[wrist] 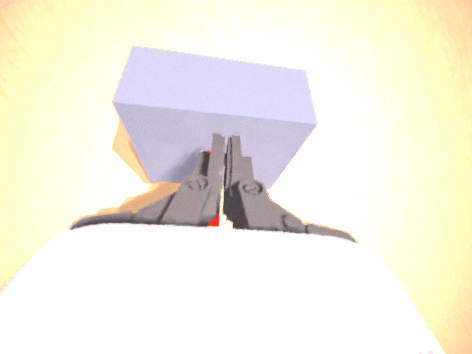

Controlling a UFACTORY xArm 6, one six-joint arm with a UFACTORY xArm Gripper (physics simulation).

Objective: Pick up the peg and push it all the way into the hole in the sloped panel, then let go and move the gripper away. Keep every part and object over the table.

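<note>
The sloped panel is a lavender-blue block in the upper middle of the wrist view, with its lower face partly behind the fingers. My gripper is shut and empty, with its two dark fingertips together in front of that lower face. Red parts of the peg show beside and behind the left finger, a patch near the finger base and a sliver higher up by a dark edge. Most of the peg is hidden by the fingers. The hole is not clearly visible, and I cannot tell how deep the peg sits in it.
The pale yellow table top surrounds the panel and is strongly overexposed. A tan shadow lies on it to the left of the panel and below it. The white gripper housing fills the bottom of the view.
</note>
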